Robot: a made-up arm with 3 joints. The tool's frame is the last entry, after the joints.
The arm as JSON. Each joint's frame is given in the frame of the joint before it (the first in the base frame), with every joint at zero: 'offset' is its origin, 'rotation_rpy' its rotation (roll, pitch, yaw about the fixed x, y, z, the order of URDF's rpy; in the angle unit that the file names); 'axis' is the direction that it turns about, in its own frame. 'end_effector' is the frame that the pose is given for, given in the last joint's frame.
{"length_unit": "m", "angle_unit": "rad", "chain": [
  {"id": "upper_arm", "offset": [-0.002, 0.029, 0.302], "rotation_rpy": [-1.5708, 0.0, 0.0], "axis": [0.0, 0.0, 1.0]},
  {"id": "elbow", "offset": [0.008, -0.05, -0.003], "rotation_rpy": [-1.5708, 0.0, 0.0], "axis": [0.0, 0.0, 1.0]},
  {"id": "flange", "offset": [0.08, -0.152, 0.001], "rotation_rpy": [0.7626, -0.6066, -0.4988], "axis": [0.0, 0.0, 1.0]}
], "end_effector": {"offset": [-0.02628, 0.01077, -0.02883], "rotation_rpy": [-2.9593, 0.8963, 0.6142]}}
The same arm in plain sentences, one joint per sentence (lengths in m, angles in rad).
The arm has three revolute joints in a row. What follows holds with every joint at zero, and every direction is one of the base frame's. Joint 1 is mounted 0.002 m along -x and 0.029 m along +y and 0.302 m along +z from the base frame's origin and rotates about +y. Joint 2 is mounted 0.008 m along +x and 0.003 m along -y and 0.05 m along +z from joint 1 and rotates about -z. Joint 3 is mounted 0.08 m along +x and 0.152 m along +y and 0.001 m along -z from joint 2 and rotates about the direction (-0.692448, 0.409428, -0.594041). The tool frame, which is the frame that the pose is given for, is mounted 0.001 m along +x and 0.031 m along -y and 0.026 m along +z from joint 3; its axes are the base frame's turned by roll 0.3181, pitch 0.0313 and yaw -0.4287 rad (as in URDF: about the fixed x, then y, then z).
